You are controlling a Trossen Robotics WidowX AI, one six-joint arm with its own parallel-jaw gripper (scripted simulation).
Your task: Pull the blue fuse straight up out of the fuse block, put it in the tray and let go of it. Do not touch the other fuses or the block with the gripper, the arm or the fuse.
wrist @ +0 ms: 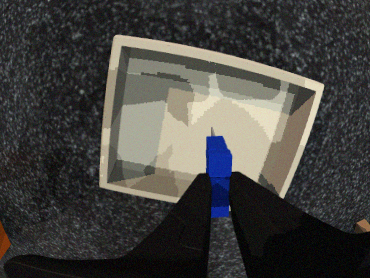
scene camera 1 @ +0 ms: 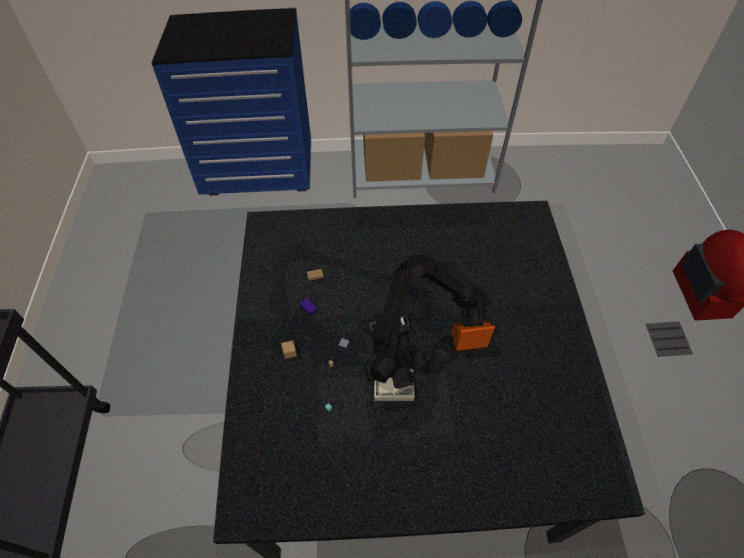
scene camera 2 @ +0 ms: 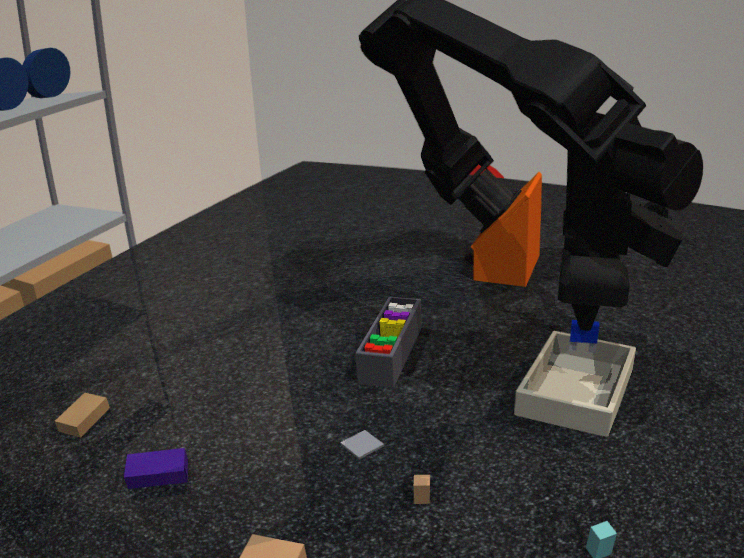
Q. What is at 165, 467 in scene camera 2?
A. A purple block.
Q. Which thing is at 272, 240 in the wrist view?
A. My gripper.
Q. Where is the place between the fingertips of my gripper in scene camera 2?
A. At 585, 326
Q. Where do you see a cream tray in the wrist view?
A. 161, 98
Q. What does my gripper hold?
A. A blue fuse.
